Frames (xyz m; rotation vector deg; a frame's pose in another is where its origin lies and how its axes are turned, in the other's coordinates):
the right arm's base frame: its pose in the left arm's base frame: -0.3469 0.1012 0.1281 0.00 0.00 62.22
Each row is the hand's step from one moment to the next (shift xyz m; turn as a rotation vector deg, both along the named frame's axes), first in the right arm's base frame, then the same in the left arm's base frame.
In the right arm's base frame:
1: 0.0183 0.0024 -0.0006 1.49 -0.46 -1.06
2: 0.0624 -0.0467 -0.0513 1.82 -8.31 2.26
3: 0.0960 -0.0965 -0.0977 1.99 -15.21 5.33
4: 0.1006 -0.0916 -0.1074 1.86 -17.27 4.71
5: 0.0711 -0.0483 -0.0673 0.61 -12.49 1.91
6: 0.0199 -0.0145 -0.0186 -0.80 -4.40 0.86
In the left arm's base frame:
1: 0.0064 0.0173 -0.0006 1.10 1.10 -1.06
2: 0.0704 0.0334 -0.0513 8.20 -2.26 2.26
3: 0.1301 0.0400 -0.0977 14.38 -5.33 5.33
4: 0.1279 0.0463 -0.1074 16.15 -6.40 4.71
5: 0.0759 0.0404 -0.0673 11.33 -5.28 1.91
6: 0.0221 0.0108 -0.0186 3.52 -2.76 0.86

